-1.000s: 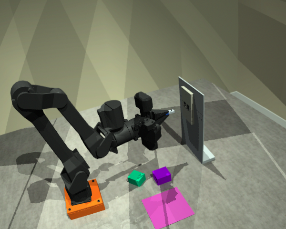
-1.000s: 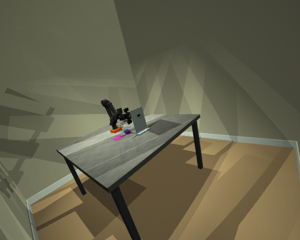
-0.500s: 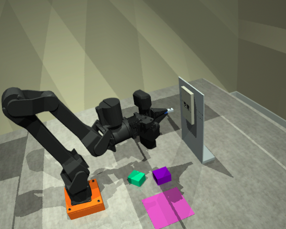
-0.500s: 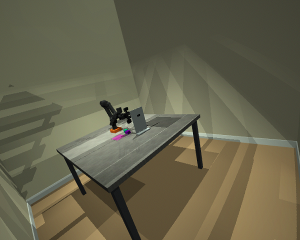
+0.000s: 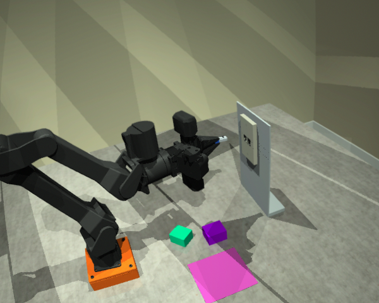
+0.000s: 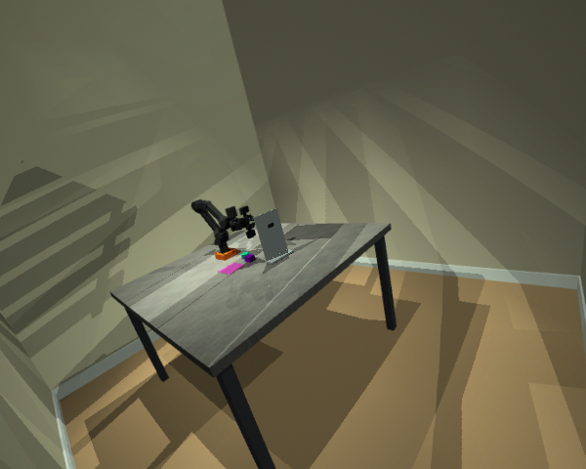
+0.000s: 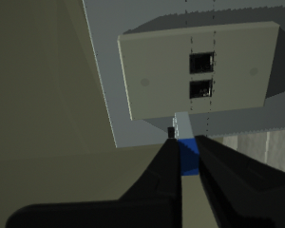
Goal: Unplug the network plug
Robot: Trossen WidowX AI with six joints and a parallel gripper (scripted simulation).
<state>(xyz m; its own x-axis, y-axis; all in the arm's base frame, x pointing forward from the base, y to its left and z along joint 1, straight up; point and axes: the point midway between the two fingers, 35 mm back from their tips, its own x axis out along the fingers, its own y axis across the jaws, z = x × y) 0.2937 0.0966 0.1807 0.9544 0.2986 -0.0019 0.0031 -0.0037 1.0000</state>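
Now: the marked square 8 cm behind my gripper tip, 21 cm to the right of it and 21 cm below it. From my gripper tip the other things lie so: network plug: 1 cm ahead; purple block: 6 cm behind, 9 cm to the right, 20 cm below; upright panel: 10 cm ahead, 1 cm to the left, 10 cm below.
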